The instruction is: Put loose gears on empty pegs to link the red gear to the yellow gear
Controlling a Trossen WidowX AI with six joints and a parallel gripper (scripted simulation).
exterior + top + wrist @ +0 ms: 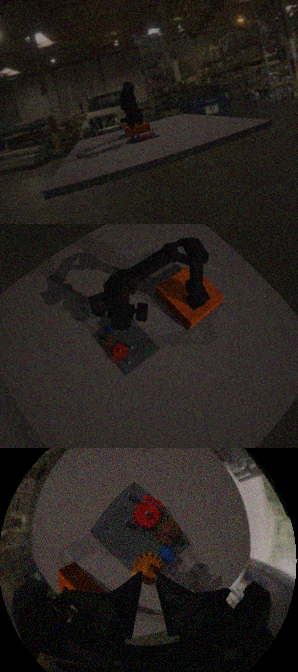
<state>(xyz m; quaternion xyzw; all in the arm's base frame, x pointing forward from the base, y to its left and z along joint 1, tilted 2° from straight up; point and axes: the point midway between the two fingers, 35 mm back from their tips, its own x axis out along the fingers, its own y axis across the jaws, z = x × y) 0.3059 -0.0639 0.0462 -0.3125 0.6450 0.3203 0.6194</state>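
The blue gear lies 6 cm below my gripper tip, 4 cm ahead of it and 1 cm to the right of it. From my gripper tip the other things lie so: brown gear (7 cm ahead, 6 cm below, 2 cm to the left); then orange gear (1 cm below); then red gear (8 cm to the left, 7 cm below, 6 cm ahead).
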